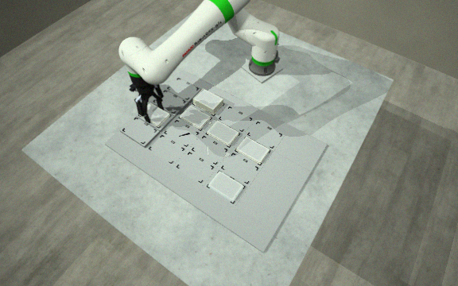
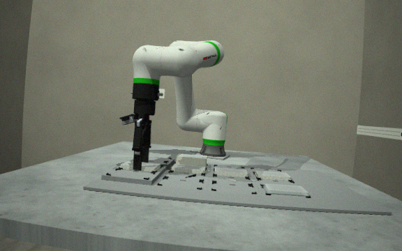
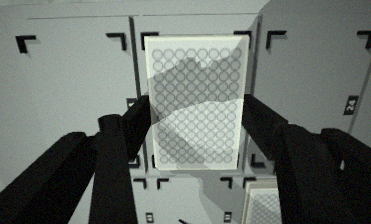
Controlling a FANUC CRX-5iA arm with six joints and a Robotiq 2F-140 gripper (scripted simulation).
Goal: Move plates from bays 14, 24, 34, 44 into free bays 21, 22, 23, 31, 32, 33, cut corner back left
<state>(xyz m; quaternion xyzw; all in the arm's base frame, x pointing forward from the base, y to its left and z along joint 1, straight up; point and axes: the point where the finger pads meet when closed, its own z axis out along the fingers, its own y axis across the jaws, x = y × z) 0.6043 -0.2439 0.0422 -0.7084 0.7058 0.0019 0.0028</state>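
The thin black stick lies 180 mm to the left of my hand and 40 mm below it. The rest, counted from my hand: sealed deep-well block 210 mm behind, 160 mm to the left, 20 mm below; plate 490 mm to the left, 110 mm ahead, 40 mm below; white tip 330 mm to the left, 40 mm below, 10 mm ahead.
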